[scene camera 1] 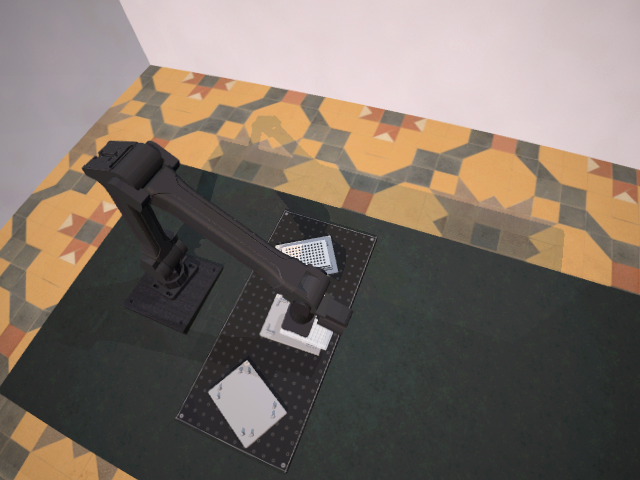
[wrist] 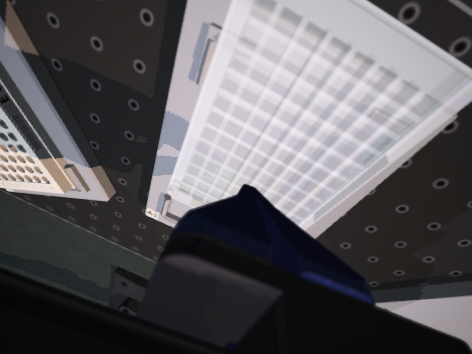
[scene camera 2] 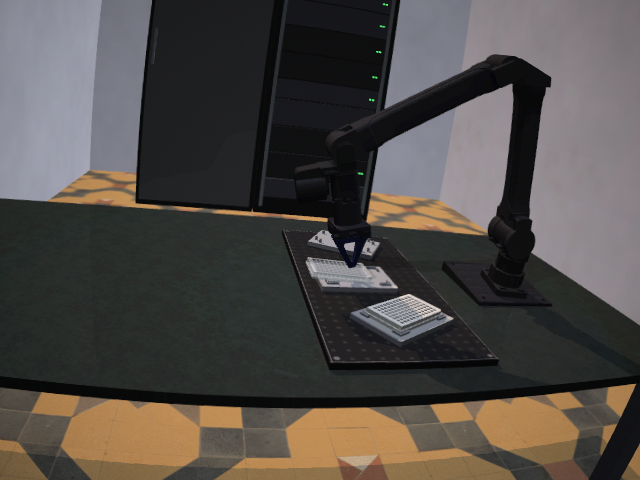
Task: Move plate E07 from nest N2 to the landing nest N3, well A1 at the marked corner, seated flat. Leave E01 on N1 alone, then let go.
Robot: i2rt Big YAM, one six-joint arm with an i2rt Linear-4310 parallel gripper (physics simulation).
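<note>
The clear plate E07 (scene camera 1: 323,338) (scene camera 2: 333,269) (wrist: 300,115) lies off-centre on the middle nest N2 (scene camera 1: 269,330) (scene camera 2: 383,280) (wrist: 175,107), overhanging its outer side. It looks slightly tipped, not level in the nest. My gripper (scene camera 2: 352,265) (wrist: 244,195) is shut and empty, its tips at the plate's inner end; whether they touch it is unclear. The arm hides the tips in scene camera 1. The landing nest N3 (scene camera 1: 247,405) (scene camera 2: 324,240) carries no plate. The white plate E01 (scene camera 1: 310,253) (scene camera 2: 405,311) (wrist: 17,167) sits on N1 (scene camera 1: 333,257) (scene camera 2: 402,338) (wrist: 101,190).
All three nests stand on a black perforated board (scene camera 1: 305,377) (scene camera 2: 361,353) (wrist: 390,220). The arm's base plate (scene camera 1: 155,307) (scene camera 2: 465,284) is beside it on the dark green table. Small upright guides stand around N3's rim. A dark cabinet (scene camera 2: 206,103) stands behind the table.
</note>
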